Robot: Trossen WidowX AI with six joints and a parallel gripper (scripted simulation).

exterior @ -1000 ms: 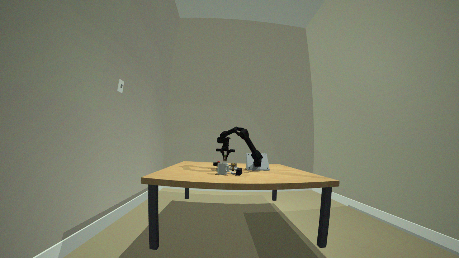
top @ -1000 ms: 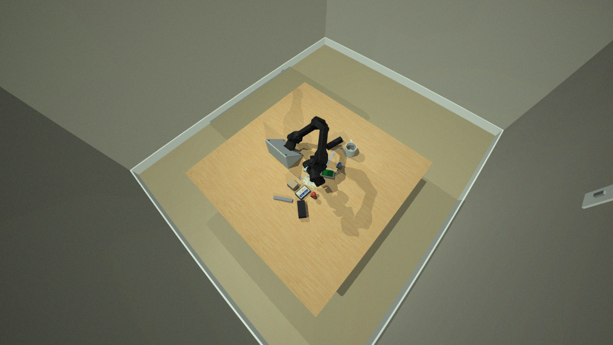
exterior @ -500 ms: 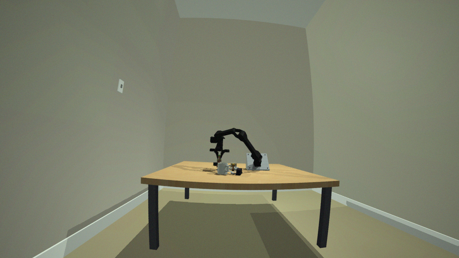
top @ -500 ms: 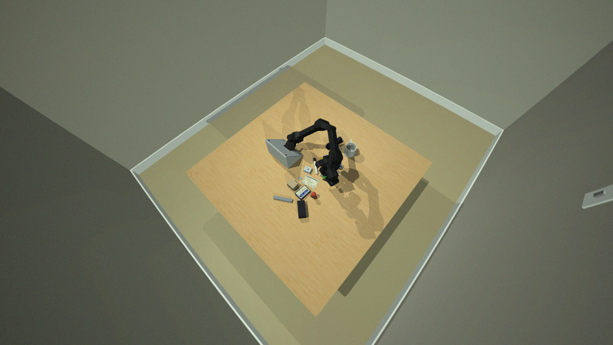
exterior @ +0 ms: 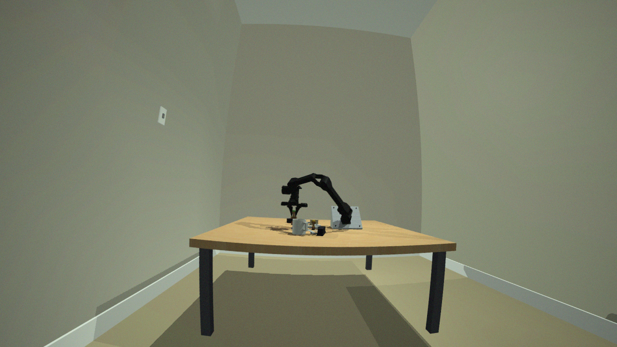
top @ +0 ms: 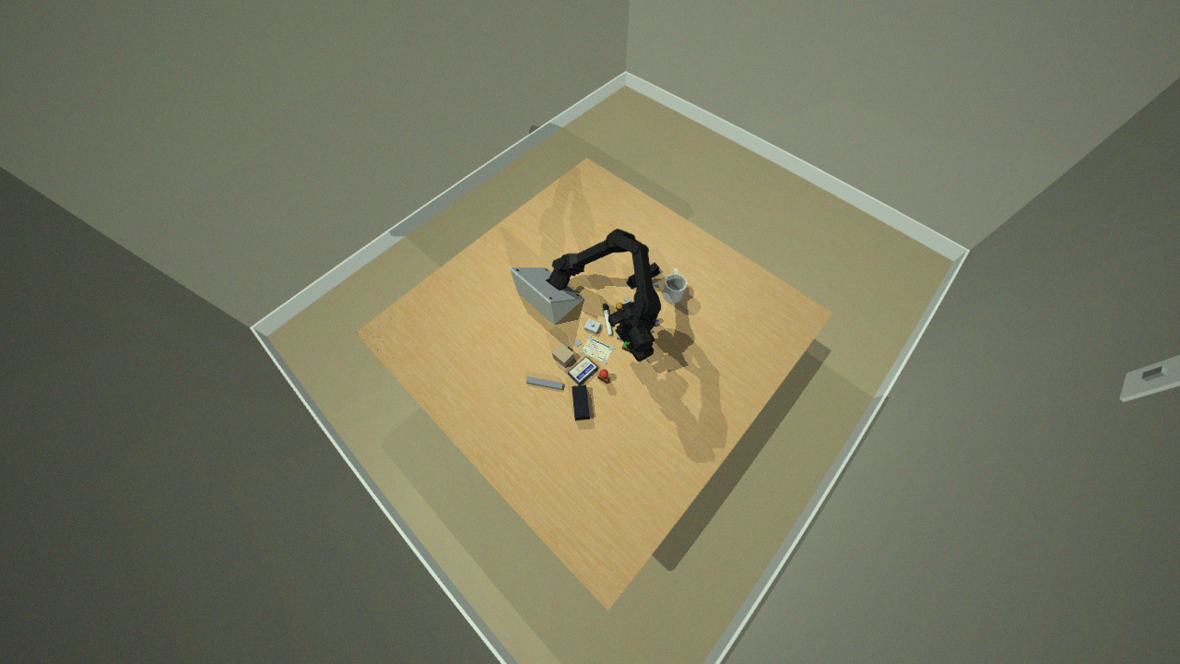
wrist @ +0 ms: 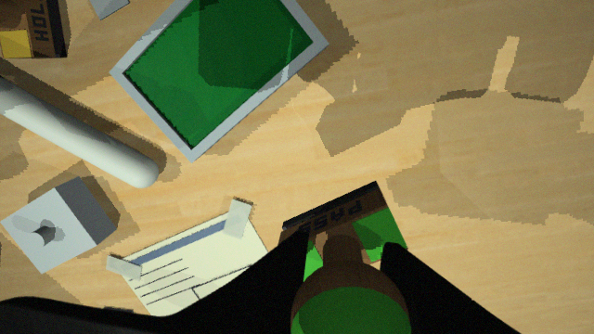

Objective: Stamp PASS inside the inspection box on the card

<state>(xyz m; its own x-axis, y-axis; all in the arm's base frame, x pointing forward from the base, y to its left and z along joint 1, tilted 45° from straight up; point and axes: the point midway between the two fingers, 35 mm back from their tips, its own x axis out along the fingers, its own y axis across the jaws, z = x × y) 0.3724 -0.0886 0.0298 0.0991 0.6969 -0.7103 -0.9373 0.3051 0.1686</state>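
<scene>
The green ink pad lies 7 cm to the left of my gripper tip, 7 cm below it and 4 cm behind it. The rest, counted from my gripper tip: card 10 cm behind, 8 cm below, 5 cm to the right; then red stamp 13 cm to the right, 6 cm below, 1 cm behind; then pass stamp right at my gripper tip.
</scene>
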